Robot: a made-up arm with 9 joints. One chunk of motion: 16 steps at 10 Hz.
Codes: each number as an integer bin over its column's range. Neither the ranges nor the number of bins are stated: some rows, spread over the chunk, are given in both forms.
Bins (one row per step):
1: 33 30 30 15 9 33
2: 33 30 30 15 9 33
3: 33 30 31 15 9 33
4: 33 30 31 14 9 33
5: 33 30 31 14 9 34
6: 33 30 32 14 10 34
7: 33 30 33 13 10 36
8: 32 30 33 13 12 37
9: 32 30 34 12 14 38
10: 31 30 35 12 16 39
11: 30 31 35 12 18 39
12: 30 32 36 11 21 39
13: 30 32 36 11 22 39
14: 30 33 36 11 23 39
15: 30 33 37 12 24 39
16: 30 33 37 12 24 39
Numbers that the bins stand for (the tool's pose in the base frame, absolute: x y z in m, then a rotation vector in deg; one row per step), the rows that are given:
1: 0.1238 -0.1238 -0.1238 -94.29 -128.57 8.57
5: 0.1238 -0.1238 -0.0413 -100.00 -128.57 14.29
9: 0.0413 -0.1238 0.2063 -111.43 -100.00 37.14
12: -0.1238 0.0413 0.3714 -117.14 -60.00 42.86
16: -0.1238 0.1238 0.4540 -111.43 -42.86 42.86
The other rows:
2: 0.1238 -0.1238 -0.1238 -94.29 -128.57 8.57
3: 0.1238 -0.1238 -0.0413 -94.29 -128.57 8.57
4: 0.1238 -0.1238 -0.0413 -100.00 -128.57 8.57
6: 0.1238 -0.1238 0.0413 -100.00 -122.86 14.29
7: 0.1238 -0.1238 0.1238 -105.71 -122.86 25.71
8: 0.0413 -0.1238 0.1238 -105.71 -111.43 31.43
10: -0.0413 -0.1238 0.2889 -111.43 -88.57 42.86
11: -0.1238 -0.0413 0.2889 -111.43 -77.14 42.86
13: -0.1238 0.0413 0.3714 -117.14 -54.29 42.86
14: -0.1238 0.1238 0.3714 -117.14 -48.57 42.86
15: -0.1238 0.1238 0.4540 -111.43 -42.86 42.86

